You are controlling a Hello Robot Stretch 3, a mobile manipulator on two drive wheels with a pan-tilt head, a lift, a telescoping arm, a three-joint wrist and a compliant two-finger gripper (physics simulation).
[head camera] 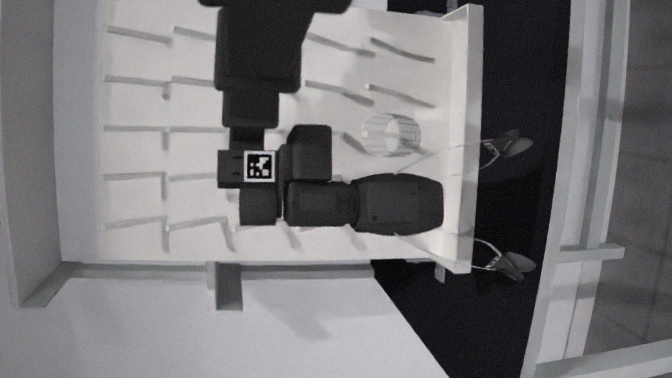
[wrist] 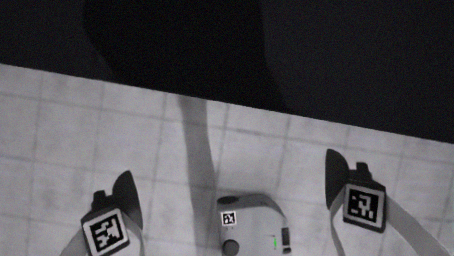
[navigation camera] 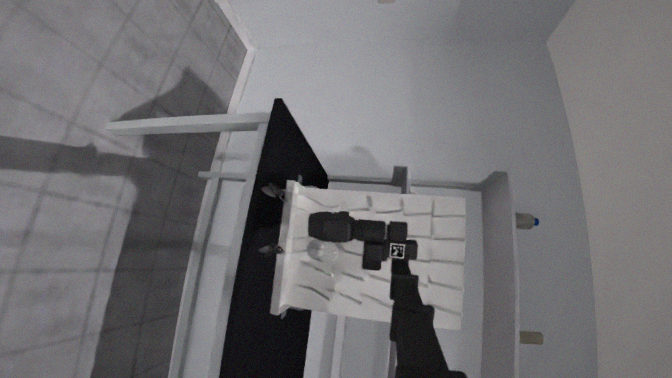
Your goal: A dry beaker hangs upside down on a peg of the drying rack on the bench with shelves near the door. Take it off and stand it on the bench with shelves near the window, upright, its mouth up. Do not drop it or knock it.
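Where they show: gripper, fingertip midpoint: (head camera: 531,204) (wrist: 231,180) (navigation camera: 261,219); robot's base at its link origin: (wrist: 230,229).
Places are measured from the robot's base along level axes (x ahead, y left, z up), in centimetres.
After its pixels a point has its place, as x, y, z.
Observation:
The clear beaker (head camera: 371,136) @[-13.8, -76.6, 110.1] (navigation camera: 322,251) @[-13.6, -74.2, 107.4] hangs on a peg of the white drying rack (head camera: 474,100) @[-20.3, -74.4, 92.8] (navigation camera: 281,280) @[-25.0, -73.6, 94.2], in the row of pegs nearest the rack's bottom ledge. My gripper (head camera: 517,205) @[-2.2, -53.9, 96.7] (navigation camera: 271,219) @[-2.2, -53.9, 96.7] (wrist: 231,180) @[-2.2, -53.9, 96.7] is open, its fingers wide apart with no object between them. The fingertips reach out past the rack's ledge, over the black bench top (head camera: 525,75) @[-20.9, -61.2, 91.4] (navigation camera: 280,145) @[19.4, -72.5, 91.4] (wrist: 360,75) @[-15.4, -61.0, 91.4]. The dark wrist and gripper body lie across the rack in the head view, beside the beaker. The beaker does not show in the wrist view.
Bare pegs surround the beaker. A shelf (head camera: 30,150) @[-16.8, -118.2, 180.9] (navigation camera: 500,260) @[-20.9, -114.0, 180.9] runs above the rack and bears a blue-capped bottle (navigation camera: 525,221) @[-2.6, -117.3, 192.8] and a tan bottle (navigation camera: 531,338) @[-52.8, -105.9, 195.1]. The robot's base (wrist: 255,227) @[-11.1, -7.8, 16.0] stands on the tiled floor (wrist: 75,130) @[69.3, -56.8, 0.0] below the bench edge.

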